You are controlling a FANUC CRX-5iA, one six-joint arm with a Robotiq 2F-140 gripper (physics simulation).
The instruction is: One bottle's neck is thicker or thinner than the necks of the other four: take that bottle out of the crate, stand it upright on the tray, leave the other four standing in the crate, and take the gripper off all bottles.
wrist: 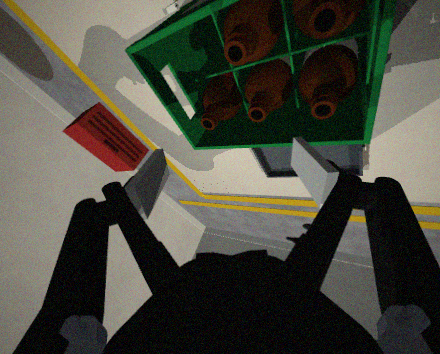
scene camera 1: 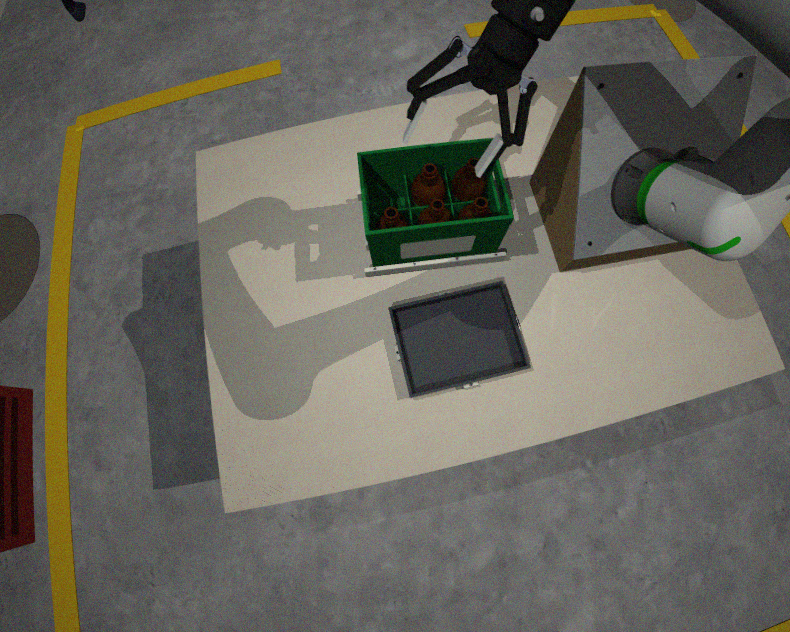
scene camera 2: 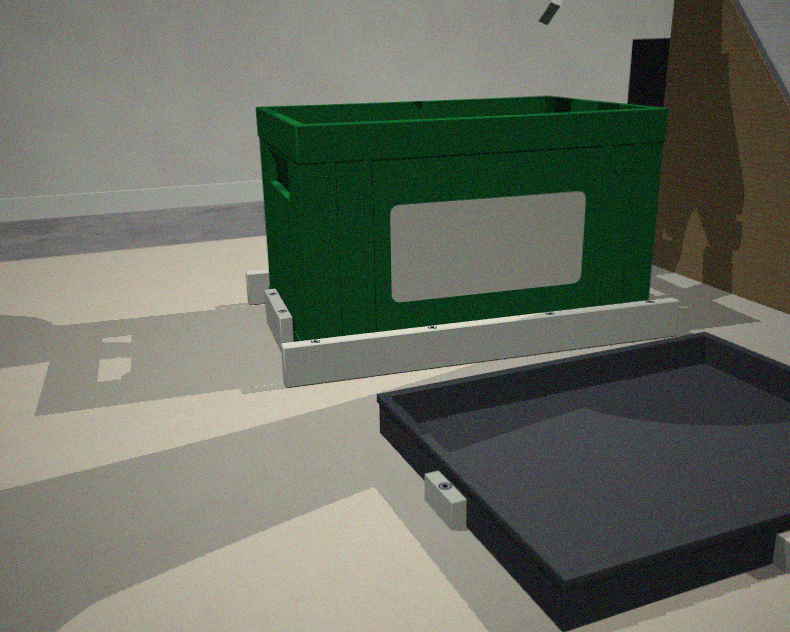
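Seen in the pictures: gripper, fingertip midpoint: (wrist: 227,156) (scene camera 1: 442,156); arm's base at its link origin: (scene camera 1: 644,186).
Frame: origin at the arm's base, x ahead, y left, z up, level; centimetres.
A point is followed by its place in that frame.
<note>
The green crate (scene camera 1: 438,227) {y -2.0, x 42.1, z -0.5 cm} (scene camera 2: 316,243) {y -3.9, x 54.3, z -7.7 cm} (wrist: 280,146) {y -1.7, x 38.8, z 0.1 cm} holds five brown bottles. Scene camera 1 shows a back-middle bottle (scene camera 1: 428,187) {y -13.6, x 40.3, z -4.9 cm}, a back-right bottle (scene camera 1: 466,185) {y -12.3, x 32.5, z -5.5 cm} and a front row with a left bottle (scene camera 1: 391,218) {y -6.7, x 49.8, z -1.3 cm}, a middle bottle (scene camera 1: 434,212) {y -6.0, x 41.5, z -2.0 cm} and a right bottle (scene camera 1: 475,209) {y -4.7, x 33.7, z -2.2 cm}. The back-left compartment is empty. All stand in their compartments; I cannot tell which neck differs. The dark tray (scene camera 1: 461,342) {y 16.7, x 41.6, z -16.9 cm} (scene camera 2: 658,461) {y 16.8, x 42.6, z -17.0 cm} (wrist: 280,167) {y 22.7, x 50.3, z -17.0 cm} lies in front of the crate, with no bottle on it. My gripper (scene camera 1: 444,151) {y -9.7, x 39.7, z 9.3 cm} (wrist: 227,156) {y -9.7, x 39.7, z 9.3 cm} is open and empty, tilted, above the crate's back side.
Light rails (scene camera 1: 434,262) {y -1.2, x 42.2, z -14.5 cm} (scene camera 2: 487,332) {y -0.9, x 42.5, z -15.2 cm} edge the crate's base. The robot's pedestal (scene camera 1: 560,184) {y -7.1, x 13.7, z -4.6 cm} stands right of the crate. Small blocks (scene camera 2: 446,500) {y 16.3, x 55.5, z -16.1 cm} hold the tray's sides. A red box (scene camera 1: 16,467) (wrist: 107,137) stands on the floor past the yellow line (scene camera 1: 57,329).
</note>
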